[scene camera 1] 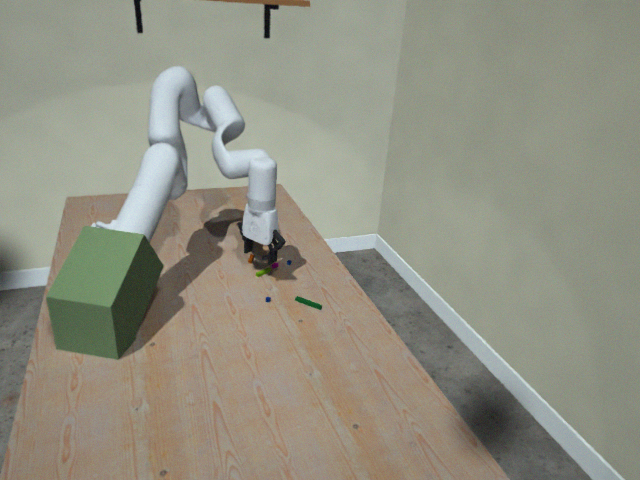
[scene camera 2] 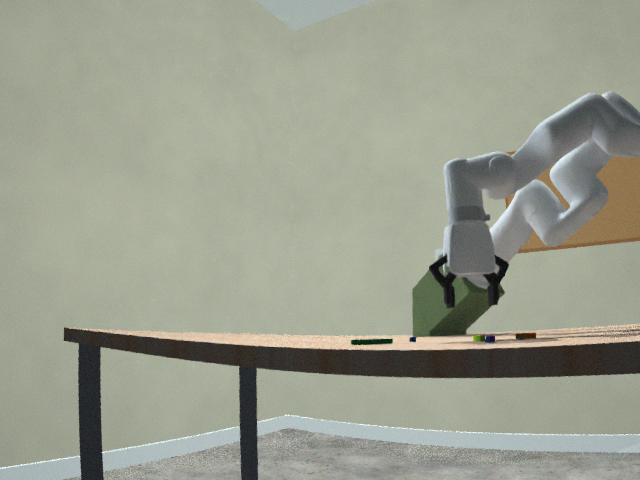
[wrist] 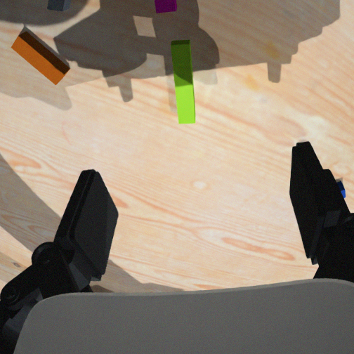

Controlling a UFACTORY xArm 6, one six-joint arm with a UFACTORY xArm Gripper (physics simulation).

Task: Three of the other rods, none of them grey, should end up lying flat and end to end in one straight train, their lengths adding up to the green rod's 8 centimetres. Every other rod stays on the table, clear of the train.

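Pixels of known places: gripper, fingertip midpoint: (scene camera 1: 260, 257) (scene camera 2: 472, 306); arm's base, link origin: (scene camera 1: 125, 246).
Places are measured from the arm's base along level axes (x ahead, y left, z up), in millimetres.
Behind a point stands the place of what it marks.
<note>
My gripper (scene camera 1: 259, 257) {x 320, y 167, z -110 mm} (scene camera 2: 471, 304) {x 320, y 167, z -110 mm} (wrist: 196, 180) is open and empty, above the table. A lime rod (scene camera 1: 263, 271) {x 329, y 182, z -167 mm} (scene camera 2: 478, 338) {x 341, y 191, z -172 mm} (wrist: 186, 102) lies ahead of the fingers in the wrist view, with a magenta rod (scene camera 1: 275, 265) {x 364, y 225, z -169 mm} (wrist: 166, 5) beyond its far end. An orange rod (scene camera 1: 251, 258) {x 288, y 263, z -168 mm} (scene camera 2: 528, 335) {x 293, y 275, z -171 mm} (wrist: 39, 57) lies at the upper left there, near a partly cut-off grey rod (wrist: 59, 4). One small blue rod (scene camera 1: 267, 299) {x 347, y 35, z -169 mm} (scene camera 2: 412, 339) {x 353, y 42, z -172 mm} (wrist: 341, 189) is mostly behind the right finger; another blue rod (scene camera 1: 288, 262) {x 404, y 246, z -169 mm} lies beyond the magenta one. The green rod (scene camera 1: 308, 302) {x 459, y 22, z -168 mm} (scene camera 2: 372, 341) {x 463, y 30, z -171 mm} lies apart.
A large green block (scene camera 1: 85, 289) {x -39, y -169, z -19 mm} (scene camera 2: 426, 312) {x 41, y -148, z -107 mm} stands by the arm's base on the wooden table (scene camera 1: 206, 413) {x 243, y -369, z -177 mm} (scene camera 2: 170, 343) {x 737, y -284, z -186 mm}. The table's long edge runs beyond the green rod in scene camera 1. A shelf (scene camera 1: 289, 3) hangs on the back wall. The arm's shadow crosses the rods.
</note>
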